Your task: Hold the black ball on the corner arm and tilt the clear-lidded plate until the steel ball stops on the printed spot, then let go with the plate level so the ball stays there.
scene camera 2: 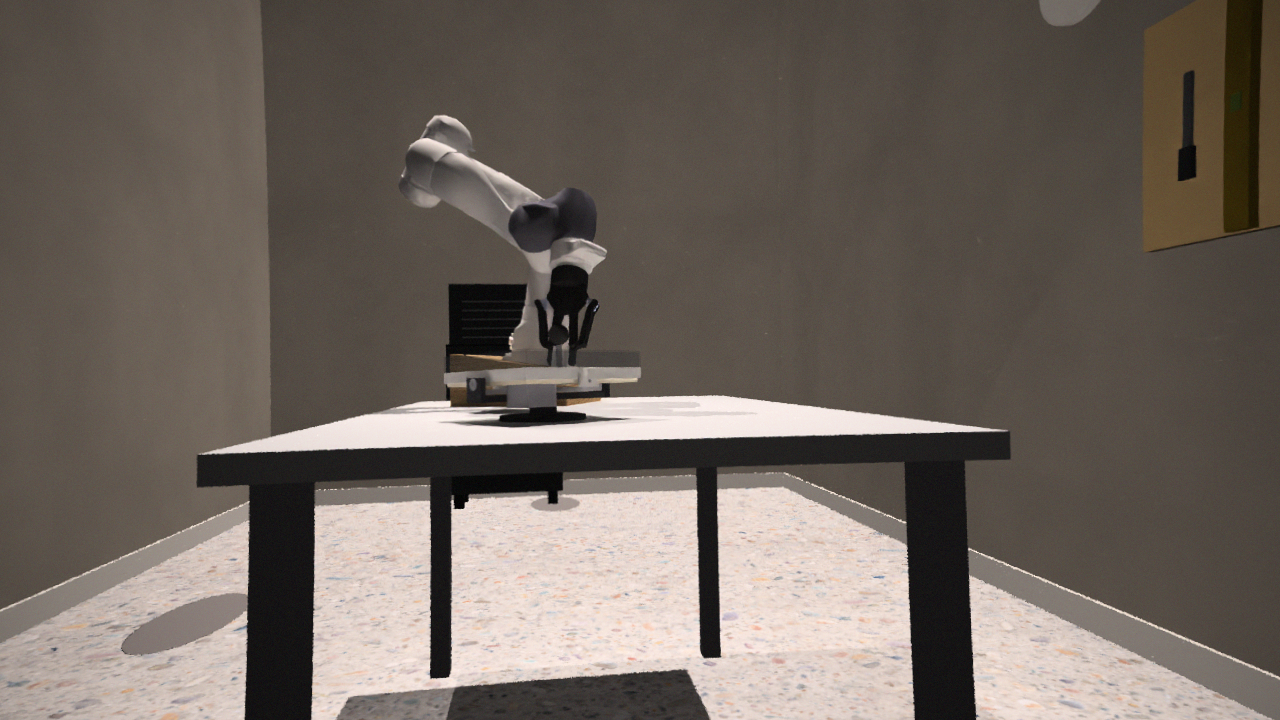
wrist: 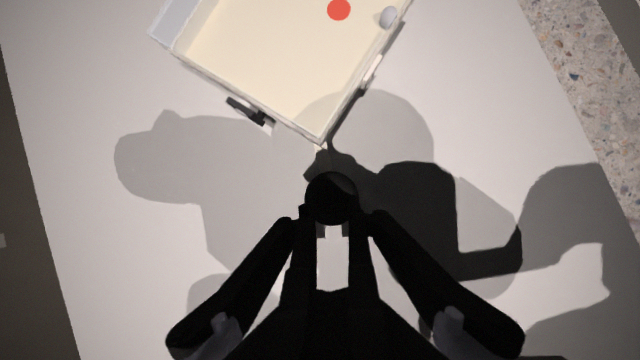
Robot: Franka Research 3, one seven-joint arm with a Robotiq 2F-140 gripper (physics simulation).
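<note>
The plate (scene camera 2: 501, 377) (wrist: 260, 55) is a shallow pale tray on a stand, raised above the table. In the wrist view its near corner points toward my fingers. The printed spot (wrist: 338, 9) is red, at the top of that view. The steel ball (wrist: 388, 17) is right of the spot, close to or against the plate's right wall. The black ball (scene camera 2: 558, 334) (wrist: 332, 198) is above the near corner. My gripper (scene camera 2: 561, 344) (wrist: 332, 193) is shut on the black ball. The corner arm is mostly hidden by the ball and fingers; exact plate tilt is hard to judge.
The white table (scene camera 2: 358, 438) with dark edges carries the plate's stand with a round black base (scene camera 2: 541, 416). Dark clips stick out at the plate's sides. Wooden parts show behind the plate, and a black slatted piece (scene camera 2: 483, 313) stands behind the table. A tan panel (scene camera 2: 1163, 134) hangs on the right.
</note>
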